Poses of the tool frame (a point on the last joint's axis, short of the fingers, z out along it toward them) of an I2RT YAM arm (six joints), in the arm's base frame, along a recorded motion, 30 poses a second.
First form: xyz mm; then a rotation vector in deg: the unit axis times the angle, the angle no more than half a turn.
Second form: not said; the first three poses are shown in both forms.
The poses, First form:
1: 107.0 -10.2 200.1 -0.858 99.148 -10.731
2: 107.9 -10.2 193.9 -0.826 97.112 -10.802
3: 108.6 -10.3 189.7 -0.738 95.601 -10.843
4: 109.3 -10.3 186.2 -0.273 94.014 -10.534
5: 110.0 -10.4 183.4 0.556 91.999 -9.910
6: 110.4 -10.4 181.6 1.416 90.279 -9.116
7: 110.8 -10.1 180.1 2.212 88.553 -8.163
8: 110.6 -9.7 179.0 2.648 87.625 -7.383
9: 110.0 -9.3 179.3 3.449 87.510 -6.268
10: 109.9 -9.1 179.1 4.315 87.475 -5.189
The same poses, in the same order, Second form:
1: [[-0.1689 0.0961 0.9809 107.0], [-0.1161 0.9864 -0.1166 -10.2], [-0.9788 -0.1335 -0.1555 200.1], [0 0 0 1]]
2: [[-0.1342 0.1000 0.9859 107.9], [-0.1191 0.9861 -0.1162 -10.2], [-0.9838 -0.1330 -0.1204 193.9], [0 0 0 1]]
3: [[-0.1082 0.1036 0.9887 108.6], [-0.1205 0.9859 -0.1165 -10.3], [-0.9868 -0.1317 -0.0942 189.7], [0 0 0 1]]
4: [[-0.0802 0.1079 0.9909 109.3], [-0.1141 0.9866 -0.1167 -10.3], [-0.9902 -0.1224 -0.0669 186.2], [0 0 0 1]]
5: [[-0.0442 0.1132 0.9926 110.0], [-0.1008 0.9880 -0.1172 -10.4], [-0.9939 -0.1052 -0.0322 183.4], [0 0 0 1]]
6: [[-0.0128 0.1162 0.9931 110.4], [-0.0847 0.9895 -0.1168 -10.4], [-0.9963 -0.0856 -0.0029 181.6], [0 0 0 1]]
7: [[0.0188 0.1161 0.9931 110.8], [-0.0674 0.9911 -0.1145 -10.1], [-0.9975 -0.0648 0.0265 180.1], [0 0 0 1]]
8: [[0.0362 0.1128 0.9930 110.6], [-0.0549 0.9923 -0.1107 -9.7], [-0.9978 -0.0506 0.0421 179.0], [0 0 0 1]]
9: [[0.0398 0.1090 0.9932 110.0], [-0.0337 0.9936 -0.1077 -9.3], [-0.9986 -0.0292 0.0433 179.3], [0 0 0 1]]
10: [[0.0418 0.1062 0.9935 109.9], [-0.0120 0.9943 -0.1058 -9.1], [-0.9991 -0.0075 0.0429 179.1], [0 0 0 1]]
